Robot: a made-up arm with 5 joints.
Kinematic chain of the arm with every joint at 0, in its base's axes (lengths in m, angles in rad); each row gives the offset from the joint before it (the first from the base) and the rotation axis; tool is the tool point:
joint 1: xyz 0 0 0.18 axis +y
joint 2: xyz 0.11 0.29 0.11 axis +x
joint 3: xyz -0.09 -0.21 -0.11 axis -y
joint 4: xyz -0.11 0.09 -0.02 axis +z
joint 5: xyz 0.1 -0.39 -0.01 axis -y
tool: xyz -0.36 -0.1 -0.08
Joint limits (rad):
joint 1: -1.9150..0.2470
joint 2: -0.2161..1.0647
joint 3: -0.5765..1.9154
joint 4: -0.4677..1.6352
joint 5: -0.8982..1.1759
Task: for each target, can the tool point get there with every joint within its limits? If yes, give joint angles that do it. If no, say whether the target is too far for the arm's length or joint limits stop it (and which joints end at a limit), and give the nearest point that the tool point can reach.
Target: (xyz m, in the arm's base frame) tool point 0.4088 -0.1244 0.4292
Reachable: yes | joints -1.6620 0.1167 -0.1303 0.9457 0.8312
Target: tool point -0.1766 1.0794 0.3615
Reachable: no: joint limits stop it (at a limit: joint 1, joint 2, joint 4, joint 5) | nearest point 0.1550 0.8083 0.4532 | short by 0.438 m
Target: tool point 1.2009 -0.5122 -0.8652
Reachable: no: too far | nearest point 0.4877 -0.0706 -0.2444 | short by 1.044 m
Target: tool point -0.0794 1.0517 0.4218
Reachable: no: joint limits stop it (at a limit: joint 1, joint 2, joint 4, joint 5) | nearest point 0.1501 0.8052 0.4617 | short by 0.339 m
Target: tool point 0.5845 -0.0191 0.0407
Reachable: yes | joints -0.6821 0.7169 1.5953 0.1374 0.7930
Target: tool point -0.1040 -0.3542 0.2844
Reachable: yes | joints -0.8403 -0.0931 1.0035 0.8109 -0.4557
